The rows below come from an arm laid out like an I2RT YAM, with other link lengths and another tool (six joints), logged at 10 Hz.
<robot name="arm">
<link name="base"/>
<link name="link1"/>
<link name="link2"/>
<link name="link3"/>
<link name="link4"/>
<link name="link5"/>
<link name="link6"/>
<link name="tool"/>
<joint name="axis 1" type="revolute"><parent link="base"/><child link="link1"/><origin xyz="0 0 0.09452" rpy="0 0 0"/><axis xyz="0 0 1"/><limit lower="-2.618" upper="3.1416"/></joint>
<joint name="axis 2" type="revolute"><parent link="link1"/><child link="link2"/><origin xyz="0.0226 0.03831 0.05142" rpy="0 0 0"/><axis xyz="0 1 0"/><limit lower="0" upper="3.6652"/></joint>
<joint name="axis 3" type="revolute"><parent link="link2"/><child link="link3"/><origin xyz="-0.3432 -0.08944 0" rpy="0 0 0"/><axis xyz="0 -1 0"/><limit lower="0" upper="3.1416"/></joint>
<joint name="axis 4" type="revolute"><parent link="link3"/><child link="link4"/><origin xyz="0.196 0.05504 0.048" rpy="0 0 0"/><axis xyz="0 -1 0"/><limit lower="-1.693" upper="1.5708"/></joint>
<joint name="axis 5" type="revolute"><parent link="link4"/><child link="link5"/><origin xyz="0.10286 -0.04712 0.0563" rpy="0 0 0"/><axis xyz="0 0 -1"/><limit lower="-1.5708" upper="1.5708"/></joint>
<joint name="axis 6" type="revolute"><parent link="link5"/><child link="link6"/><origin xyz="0.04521 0 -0.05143" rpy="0 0 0"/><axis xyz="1 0 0"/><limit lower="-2.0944" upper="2.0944"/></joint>
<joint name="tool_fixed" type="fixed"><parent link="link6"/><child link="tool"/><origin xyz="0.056 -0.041 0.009" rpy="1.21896 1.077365 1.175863"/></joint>
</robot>
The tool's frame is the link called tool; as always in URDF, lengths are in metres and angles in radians.
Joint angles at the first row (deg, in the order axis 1, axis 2, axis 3, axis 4, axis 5, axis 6):
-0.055 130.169 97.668 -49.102 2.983 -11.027
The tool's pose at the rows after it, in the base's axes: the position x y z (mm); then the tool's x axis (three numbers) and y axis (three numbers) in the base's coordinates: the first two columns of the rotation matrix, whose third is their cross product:
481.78 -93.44 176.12 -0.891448 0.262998 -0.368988 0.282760 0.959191 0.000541
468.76 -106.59 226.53 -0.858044 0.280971 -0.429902 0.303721 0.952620 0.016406
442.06 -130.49 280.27 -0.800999 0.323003 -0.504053 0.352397 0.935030 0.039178
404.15 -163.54 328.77 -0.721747 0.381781 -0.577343 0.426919 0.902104 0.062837
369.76 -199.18 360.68 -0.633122 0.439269 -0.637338 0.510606 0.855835 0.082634
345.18 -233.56 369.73 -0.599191 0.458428 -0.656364 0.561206 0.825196 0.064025
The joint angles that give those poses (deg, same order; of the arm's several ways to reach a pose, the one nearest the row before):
-0.776 126.891 98.805 -51.156 2.962 -11.027
-2.394 121.143 100.730 -54.896 3.027 -11.377
-5.584 114.017 101.273 -57.560 3.006 -11.463
-10.545 106.935 101.275 -59.419 2.984 -11.485
-16.382 102.301 101.273 -59.504 2.983 -11.508
-22.173 101.077 101.251 -59.482 3.006 -14.174

